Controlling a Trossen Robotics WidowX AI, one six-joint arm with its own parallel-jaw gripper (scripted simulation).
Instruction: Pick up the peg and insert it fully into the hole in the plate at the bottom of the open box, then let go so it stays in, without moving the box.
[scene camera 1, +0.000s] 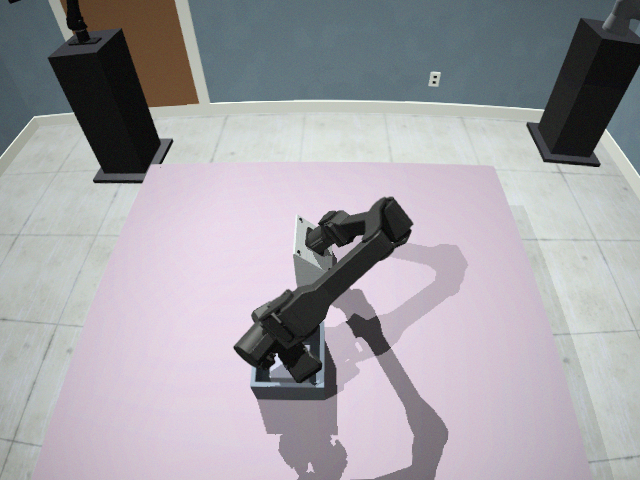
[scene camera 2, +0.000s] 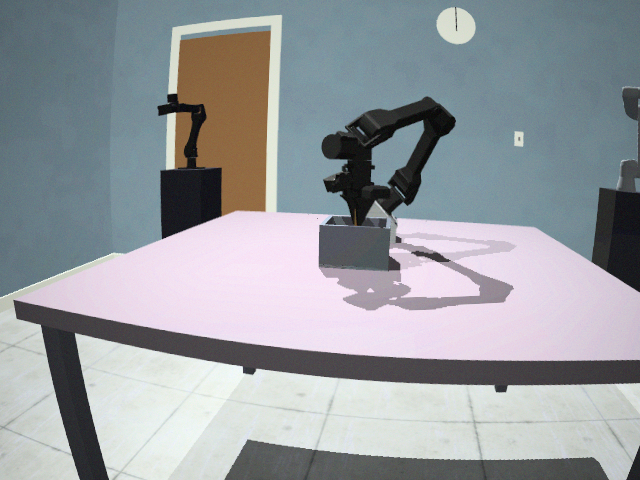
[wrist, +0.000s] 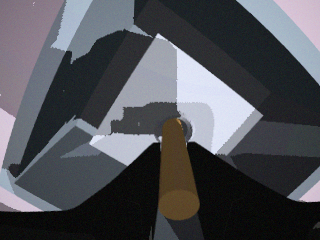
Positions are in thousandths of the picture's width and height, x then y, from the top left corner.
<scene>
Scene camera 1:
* my gripper: 451, 741
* grey box: 407, 799
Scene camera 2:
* my gripper: 559, 470
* grey box: 541, 516
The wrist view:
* my gripper: 542, 623
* peg: 558, 831
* grey box: 270, 252
</scene>
